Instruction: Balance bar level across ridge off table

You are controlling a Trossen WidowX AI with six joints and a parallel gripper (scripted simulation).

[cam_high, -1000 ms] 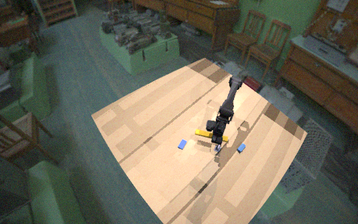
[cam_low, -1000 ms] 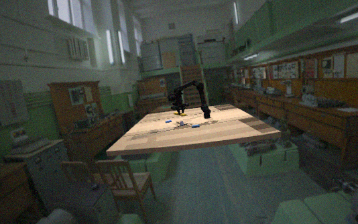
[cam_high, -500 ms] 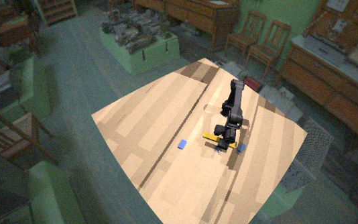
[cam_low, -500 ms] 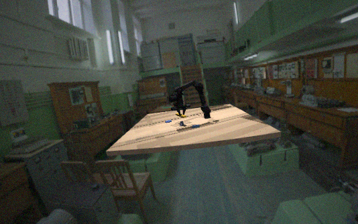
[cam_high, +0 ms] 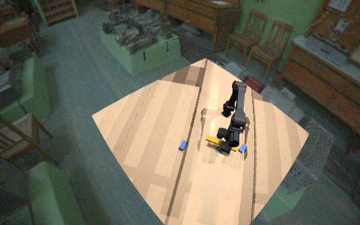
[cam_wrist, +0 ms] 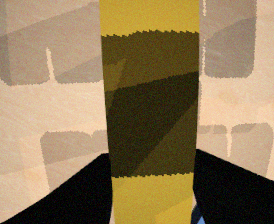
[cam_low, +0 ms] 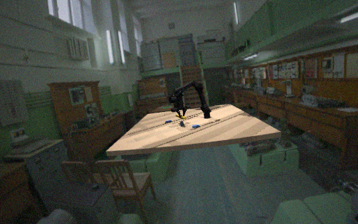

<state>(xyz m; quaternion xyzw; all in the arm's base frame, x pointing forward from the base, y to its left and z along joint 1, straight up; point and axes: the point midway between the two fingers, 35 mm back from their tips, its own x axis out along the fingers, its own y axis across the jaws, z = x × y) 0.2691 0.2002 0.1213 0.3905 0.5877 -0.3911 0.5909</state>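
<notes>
My gripper tip is 5 cm above the ridge, 3 cm to the left of it and 1 cm short of it. Round my gripper tip: bar (3 cm to the right, 1 cm ahead).
</notes>
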